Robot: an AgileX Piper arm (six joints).
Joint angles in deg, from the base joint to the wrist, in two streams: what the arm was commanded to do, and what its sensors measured. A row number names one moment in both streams.
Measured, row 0:
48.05 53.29 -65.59 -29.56 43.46 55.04
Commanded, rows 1 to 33:
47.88 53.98 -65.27 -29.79 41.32 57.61
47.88 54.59 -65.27 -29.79 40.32 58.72
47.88 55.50 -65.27 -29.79 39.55 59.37
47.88 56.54 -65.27 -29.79 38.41 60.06
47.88 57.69 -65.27 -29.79 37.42 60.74
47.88 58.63 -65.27 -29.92 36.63 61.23
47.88 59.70 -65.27 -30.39 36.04 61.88
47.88 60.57 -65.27 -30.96 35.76 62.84
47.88 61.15 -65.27 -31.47 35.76 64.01
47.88 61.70 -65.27 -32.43 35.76 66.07
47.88 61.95 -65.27 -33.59 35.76 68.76
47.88 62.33 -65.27 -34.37 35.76 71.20
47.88 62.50 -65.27 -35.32 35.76 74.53
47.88 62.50 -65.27 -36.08 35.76 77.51
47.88 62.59 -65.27 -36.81 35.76 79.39
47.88 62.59 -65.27 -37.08 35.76 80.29
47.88 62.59 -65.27 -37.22 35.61 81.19
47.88 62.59 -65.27 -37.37 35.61 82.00
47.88 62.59 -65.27 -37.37 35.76 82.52
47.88 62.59 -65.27 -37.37 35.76 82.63
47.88 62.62 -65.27 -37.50 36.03 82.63
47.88 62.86 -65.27 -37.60 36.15 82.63
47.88 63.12 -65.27 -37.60 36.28 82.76
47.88 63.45 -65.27 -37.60 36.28 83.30
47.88 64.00 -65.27 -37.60 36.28 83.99
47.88 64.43 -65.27 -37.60 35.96 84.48
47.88 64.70 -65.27 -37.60 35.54 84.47
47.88 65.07 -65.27 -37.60 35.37 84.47
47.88 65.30 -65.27 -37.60 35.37 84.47
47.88 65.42 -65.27 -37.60 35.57 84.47
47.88 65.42 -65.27 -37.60 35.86 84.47
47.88 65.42 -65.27 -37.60 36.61 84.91
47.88 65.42 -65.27 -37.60 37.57 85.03
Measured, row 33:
48.05 65.44 -65.59 -36.90 35.93 84.38
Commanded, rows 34 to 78:
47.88 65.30 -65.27 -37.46 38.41 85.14
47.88 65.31 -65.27 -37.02 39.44 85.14
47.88 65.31 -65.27 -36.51 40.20 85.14
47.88 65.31 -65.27 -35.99 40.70 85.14
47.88 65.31 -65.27 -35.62 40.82 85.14
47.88 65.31 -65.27 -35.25 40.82 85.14
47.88 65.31 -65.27 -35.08 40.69 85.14
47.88 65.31 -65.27 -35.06 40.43 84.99
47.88 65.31 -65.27 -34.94 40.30 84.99
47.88 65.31 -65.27 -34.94 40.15 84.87
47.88 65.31 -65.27 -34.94 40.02 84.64
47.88 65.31 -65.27 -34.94 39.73 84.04
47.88 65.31 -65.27 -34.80 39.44 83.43
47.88 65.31 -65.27 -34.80 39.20 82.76
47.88 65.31 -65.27 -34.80 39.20 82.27
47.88 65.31 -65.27 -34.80 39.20 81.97
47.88 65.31 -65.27 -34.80 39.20 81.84
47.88 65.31 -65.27 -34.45 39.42 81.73
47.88 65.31 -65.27 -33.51 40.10 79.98
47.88 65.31 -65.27 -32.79 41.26 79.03
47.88 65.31 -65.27 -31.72 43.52 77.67
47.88 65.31 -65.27 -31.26 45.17 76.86
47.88 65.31 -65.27 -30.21 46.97 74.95
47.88 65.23 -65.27 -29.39 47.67 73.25
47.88 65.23 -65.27 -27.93 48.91 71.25
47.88 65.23 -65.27 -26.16 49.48 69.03
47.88 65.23 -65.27 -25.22 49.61 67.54
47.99 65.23 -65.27 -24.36 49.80 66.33
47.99 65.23 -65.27 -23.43 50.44 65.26
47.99 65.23 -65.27 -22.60 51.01 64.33
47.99 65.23 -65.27 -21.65 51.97 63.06
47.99 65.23 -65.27 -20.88 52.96 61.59
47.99 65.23 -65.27 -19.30 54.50 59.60
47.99 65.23 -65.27 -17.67 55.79 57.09
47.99 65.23 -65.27 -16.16 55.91 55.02
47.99 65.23 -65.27 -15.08 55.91 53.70
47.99 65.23 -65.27 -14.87 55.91 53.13
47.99 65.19 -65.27 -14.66 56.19 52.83
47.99 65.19 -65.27 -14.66 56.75 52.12
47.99 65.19 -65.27 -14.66 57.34 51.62
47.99 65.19 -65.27 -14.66 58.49 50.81
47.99 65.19 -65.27 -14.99 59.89 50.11
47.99 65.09 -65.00 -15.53 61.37 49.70
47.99 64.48 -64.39 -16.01 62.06 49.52
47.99 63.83 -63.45 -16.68 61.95 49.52
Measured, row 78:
48.05 64.75 -66.03 -17.00 53.88 52.47
